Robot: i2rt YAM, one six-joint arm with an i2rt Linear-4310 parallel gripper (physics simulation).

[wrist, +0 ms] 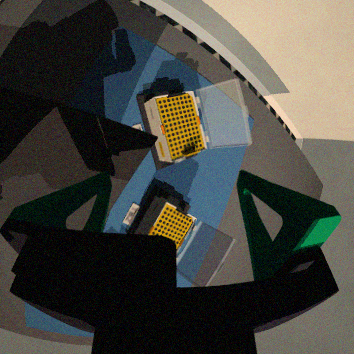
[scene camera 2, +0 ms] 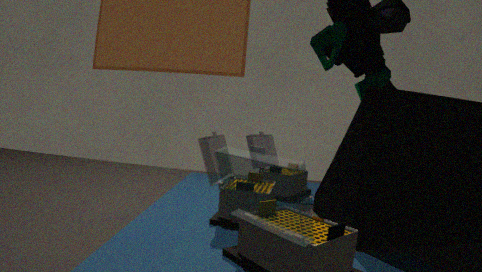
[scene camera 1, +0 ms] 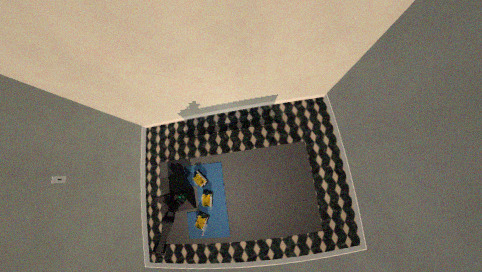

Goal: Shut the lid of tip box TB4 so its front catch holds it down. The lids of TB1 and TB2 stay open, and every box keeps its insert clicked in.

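Places are measured from the arm's base along level axes (x ahead, y down, z left), in centimetres.
Where they show: gripper, fingertip midpoint: [wrist: 173, 177] [scene camera 2: 349, 88] [scene camera 1: 183, 194]; arm's base, link origin: [scene camera 2: 417, 163].
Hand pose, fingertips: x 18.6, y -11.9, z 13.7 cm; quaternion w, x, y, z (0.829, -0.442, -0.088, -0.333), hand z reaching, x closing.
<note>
Each offset is from my fingertips to the top centre of the thing. "pt": to the spot under its first point. Level surfaces: height alone.
Tip box TB4 @[dz +11.2, dx +6.8, dy +16.8 cm] [wrist: 181, 125], with its yellow insert seated, stands on the mat, upper middle of the wrist view. Its clear lid @[pt dz +16.3, dx +12.0, dy +14.2 cm] [wrist: 224, 115] is open, folded out to the right. A second box @[dz -9.1, dx +14.7, dy +16.8 cm] [wrist: 171, 227] below it also has its clear lid [wrist: 207, 254] open and its insert in. Scene camera 1 shows three boxes @[pt dz +12.9, dx +7.4, dy +18.6 cm] [scene camera 1: 199, 178] @[pt dz -9.3, dx +16.0, dy +18.5 cm] [scene camera 1: 207, 200] @[dz -31.3, dx +8.2, dy +16.8 cm] [scene camera 1: 201, 222]; which are TB1 and TB2 I cannot read. Scene camera 2 shows them in a staggered row, with clear lids @[pt dz -8.8, dx +22.3, dy +13.8 cm] [scene camera 2: 212, 157] [scene camera 2: 262, 151] upright. My gripper [wrist: 173, 177] [scene camera 1: 181, 198] [scene camera 2: 345, 70] is open and empty, high above the boxes.
The boxes stand on a blue mat @[dy +24.2 cm] [scene camera 1: 220, 220] [scene camera 2: 165, 220] [wrist: 215, 175] on a grey table @[dy +24.6 cm] [scene camera 1: 270, 195]. A large black shape [scene camera 2: 415, 170] [scene camera 1: 179, 180] stands close beside them on the robot's side. A small label plate @[pt dz -8.9, dx +8.3, dy +24.0 cm] [wrist: 131, 215] lies by the lower box.
</note>
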